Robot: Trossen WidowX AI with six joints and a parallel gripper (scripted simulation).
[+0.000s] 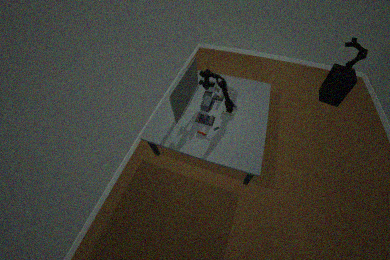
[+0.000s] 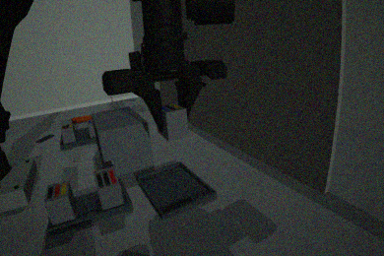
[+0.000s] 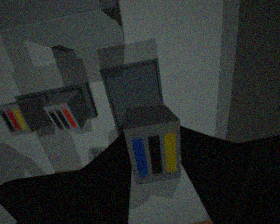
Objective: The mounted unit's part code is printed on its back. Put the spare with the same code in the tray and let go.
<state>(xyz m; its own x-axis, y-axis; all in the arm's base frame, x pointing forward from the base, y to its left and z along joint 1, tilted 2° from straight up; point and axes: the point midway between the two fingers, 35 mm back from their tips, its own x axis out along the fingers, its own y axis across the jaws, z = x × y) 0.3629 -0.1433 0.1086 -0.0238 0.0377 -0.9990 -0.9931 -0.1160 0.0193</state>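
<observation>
Right now my gripper tip is 11 cm above the dark flat tray and 1 cm past it. The rest, counted from my gripper tip: tall grey panel (21 cm to the left, 16 cm ahead, 11 cm above); then grey spare (2 cm above); then grey mounted unit (18 cm to the left, 8 cm behind, 6 cm below).
</observation>
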